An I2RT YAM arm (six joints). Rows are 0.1 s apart.
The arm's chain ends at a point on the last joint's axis. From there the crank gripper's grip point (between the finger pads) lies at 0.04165 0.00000 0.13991 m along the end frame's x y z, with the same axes.
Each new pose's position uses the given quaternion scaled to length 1; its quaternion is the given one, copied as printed.
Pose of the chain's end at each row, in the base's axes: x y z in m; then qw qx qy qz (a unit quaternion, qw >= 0):
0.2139 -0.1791 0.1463 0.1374 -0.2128 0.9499 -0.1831
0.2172 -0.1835 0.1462 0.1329 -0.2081 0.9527 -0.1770
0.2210 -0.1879 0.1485 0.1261 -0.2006 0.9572 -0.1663
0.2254 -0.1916 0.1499 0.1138 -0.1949 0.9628 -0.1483
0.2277 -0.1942 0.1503 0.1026 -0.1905 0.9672 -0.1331
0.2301 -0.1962 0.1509 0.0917 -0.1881 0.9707 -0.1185
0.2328 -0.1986 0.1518 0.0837 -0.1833 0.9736 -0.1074
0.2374 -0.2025 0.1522 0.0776 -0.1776 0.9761 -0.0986
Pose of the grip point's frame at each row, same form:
0.2250 -0.2385 0.0134 0.1374 -0.2128 0.9499 -0.1831
0.2264 -0.2414 0.0125 0.1329 -0.2081 0.9527 -0.1770
0.2271 -0.2431 0.0135 0.1261 -0.2006 0.9572 -0.1663
0.2267 -0.2424 0.0130 0.1138 -0.1949 0.9628 -0.1483
0.2248 -0.2412 0.0121 0.1026 -0.1905 0.9672 -0.1331
0.2232 -0.2397 0.0117 0.0917 -0.1881 0.9707 -0.1185
0.2228 -0.2392 0.0119 0.0837 -0.1833 0.9736 -0.1074
0.2250 -0.2407 0.0118 0.0776 -0.1776 0.9761 -0.0986

